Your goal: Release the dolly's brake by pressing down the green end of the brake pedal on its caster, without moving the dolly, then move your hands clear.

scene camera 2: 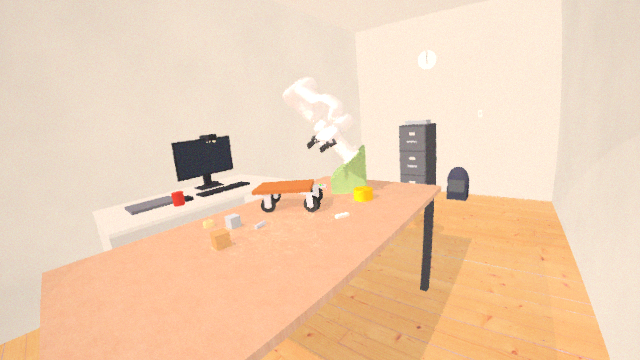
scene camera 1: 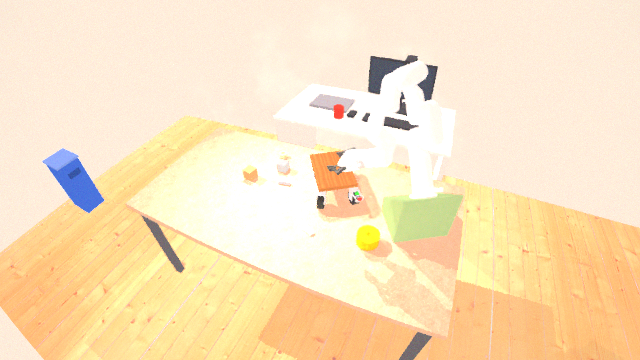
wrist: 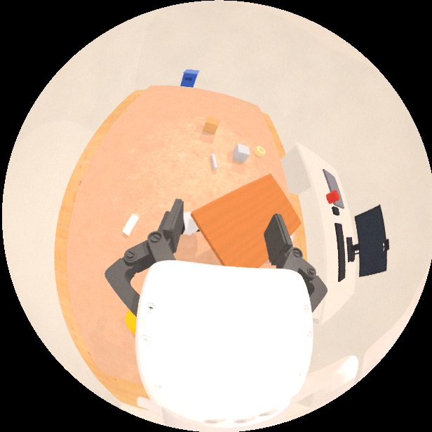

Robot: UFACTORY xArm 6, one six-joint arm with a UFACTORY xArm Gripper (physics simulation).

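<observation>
The dolly (scene camera 1: 326,180) (scene camera 2: 284,188) (wrist: 240,217) has an orange wooden deck and stands upright on its casters on the table. Its brake pedal, on the caster nearest the green block, has a green end (scene camera 1: 357,193) (scene camera 2: 320,185) and a red end (scene camera 1: 359,199). Whether the pedal's green end is down is too small to tell. The pedal does not show in the wrist view, where the gripper body hides that end of the dolly. My gripper (scene camera 1: 333,160) (scene camera 2: 317,146) (wrist: 227,217) is open and empty, above the deck and apart from it.
The table (scene camera 1: 225,220) (scene camera 2: 175,290) (wrist: 110,175) also holds a green block (scene camera 1: 425,217) (scene camera 2: 352,175) by the arm's base, a yellow cylinder (scene camera 1: 368,238) (scene camera 2: 363,194), an orange cube (scene camera 1: 250,174) (scene camera 2: 220,239) (wrist: 211,125) and a grey cube (scene camera 1: 283,166) (scene camera 2: 233,221) (wrist: 241,152). A white desk stands behind.
</observation>
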